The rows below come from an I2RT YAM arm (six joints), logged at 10 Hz.
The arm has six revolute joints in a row. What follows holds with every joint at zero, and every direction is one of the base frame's.
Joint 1 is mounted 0.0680 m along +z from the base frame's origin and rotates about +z.
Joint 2 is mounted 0.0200 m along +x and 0.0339 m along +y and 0.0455 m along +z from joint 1 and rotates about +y.
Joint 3 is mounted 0.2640 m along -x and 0.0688 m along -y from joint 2 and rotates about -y.
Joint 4 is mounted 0.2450 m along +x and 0.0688 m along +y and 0.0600 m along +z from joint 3 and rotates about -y.
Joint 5 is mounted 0.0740 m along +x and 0.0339 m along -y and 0.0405 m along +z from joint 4 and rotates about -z.
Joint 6 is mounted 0.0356 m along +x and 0.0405 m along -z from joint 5 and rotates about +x.
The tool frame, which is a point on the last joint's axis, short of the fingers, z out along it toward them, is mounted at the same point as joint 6; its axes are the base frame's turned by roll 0.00, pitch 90.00 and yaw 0.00 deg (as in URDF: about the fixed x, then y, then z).
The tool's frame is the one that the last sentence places.
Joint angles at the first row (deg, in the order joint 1, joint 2, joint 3, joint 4, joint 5, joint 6):
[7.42 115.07 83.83 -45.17 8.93 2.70]
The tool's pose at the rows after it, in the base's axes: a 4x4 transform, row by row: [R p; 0 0 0 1], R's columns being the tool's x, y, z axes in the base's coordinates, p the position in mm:
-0.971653 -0.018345 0.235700 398.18; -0.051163 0.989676 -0.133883 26.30; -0.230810 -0.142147 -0.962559 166.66; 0 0 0 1
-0.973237 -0.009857 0.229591 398.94; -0.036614 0.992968 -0.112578 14.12; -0.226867 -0.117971 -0.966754 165.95; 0 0 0 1
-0.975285 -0.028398 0.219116 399.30; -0.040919 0.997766 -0.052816 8.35; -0.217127 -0.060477 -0.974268 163.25; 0 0 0 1
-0.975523 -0.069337 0.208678 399.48; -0.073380 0.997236 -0.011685 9.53; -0.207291 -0.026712 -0.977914 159.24; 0 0 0 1
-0.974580 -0.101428 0.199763 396.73; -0.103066 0.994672 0.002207 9.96; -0.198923 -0.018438 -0.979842 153.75; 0 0 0 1
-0.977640 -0.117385 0.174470 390.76; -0.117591 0.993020 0.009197 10.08; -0.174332 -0.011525 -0.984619 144.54; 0 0 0 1
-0.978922 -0.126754 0.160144 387.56; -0.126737 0.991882 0.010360 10.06; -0.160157 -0.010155 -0.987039 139.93; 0 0 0 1
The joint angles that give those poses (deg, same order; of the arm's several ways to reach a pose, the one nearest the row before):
[4.56 115.70 83.83 -45.01 8.75 1.52]
[2.66 115.79 83.83 -44.99 7.07 0.49]
[1.50 116.16 83.83 -45.08 3.35 -0.89]
[1.45 116.68 83.72 -45.01 0.97 -2.79]
[1.45 116.71 82.48 -44.25 0.16 -4.49]
[1.45 116.75 80.42 -43.62 -0.27 -5.32]
[1.45 116.79 79.42 -43.40 -0.36 -5.85]

